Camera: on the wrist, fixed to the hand. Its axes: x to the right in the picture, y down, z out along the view.
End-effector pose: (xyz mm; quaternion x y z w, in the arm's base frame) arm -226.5 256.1 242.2 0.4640 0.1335 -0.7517 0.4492
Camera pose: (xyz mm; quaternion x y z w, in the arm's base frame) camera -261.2 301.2 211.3 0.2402 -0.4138 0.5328 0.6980
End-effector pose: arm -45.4 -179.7 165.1 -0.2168 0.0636 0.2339 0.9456
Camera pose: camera -12.4 -235.4 164.6 -0.0574 -0.3585 -0.8934 0.2645
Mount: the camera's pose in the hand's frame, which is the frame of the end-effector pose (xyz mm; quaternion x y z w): 6.1 -59.7 -24.3 -0.0240 -0.1487 -0.9881 0.0308
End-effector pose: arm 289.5 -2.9 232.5 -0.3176 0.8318 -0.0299 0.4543
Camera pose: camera 298.2 -59.6 262.4 -0.8470 -0.3550 -0.3826 0.1005
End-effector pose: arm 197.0 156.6 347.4 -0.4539 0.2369 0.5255 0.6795
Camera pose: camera 258.3 136.5 352.9 -0.1862 -0.5549 -0.5820 0.5645
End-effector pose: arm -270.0 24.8 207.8 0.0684 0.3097 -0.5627 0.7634
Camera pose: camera -332.4 9.5 199.6 0.4059 0.0229 0.7744 0.4848
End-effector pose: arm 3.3 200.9 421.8 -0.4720 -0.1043 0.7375 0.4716
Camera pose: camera 57.6 230.5 441.0 0.1869 -0.5574 -0.3756 0.7164
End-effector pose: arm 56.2 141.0 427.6 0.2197 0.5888 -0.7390 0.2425
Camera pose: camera 15.5 175.4 464.4 0.6908 -0.2169 0.2809 0.6300
